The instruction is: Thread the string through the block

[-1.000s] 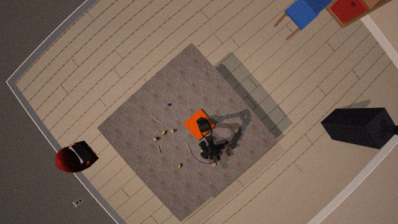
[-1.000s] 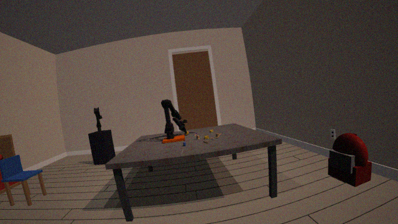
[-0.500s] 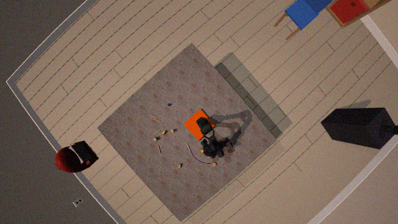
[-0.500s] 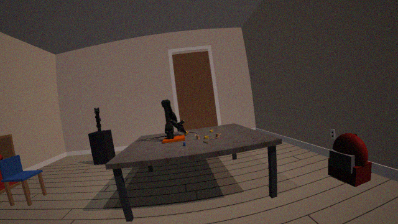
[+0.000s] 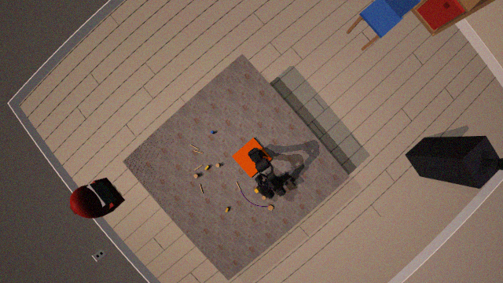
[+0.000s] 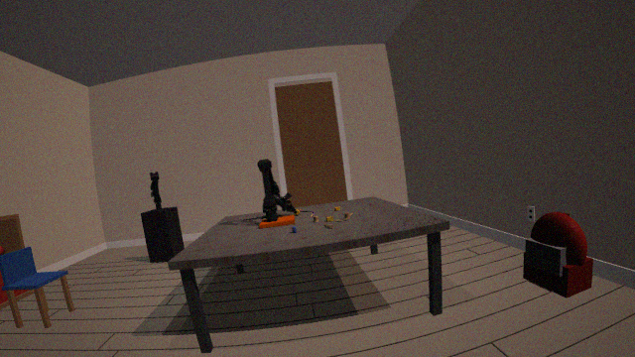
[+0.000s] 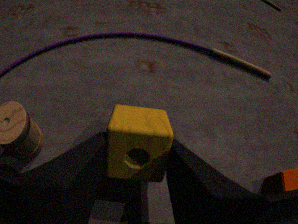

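My gripper tip is now 11 cm short of the purple string, 7 cm to the left of it and 2 cm above it. Also, from my gripper tip: round wooden button (18 cm to the left, 2 cm below, 1 cm ahead); then blue piece (56 cm to the right, 1 cm below); then thin wooden stick (10 cm ahead, 9 cm to the right, 2 cm below).
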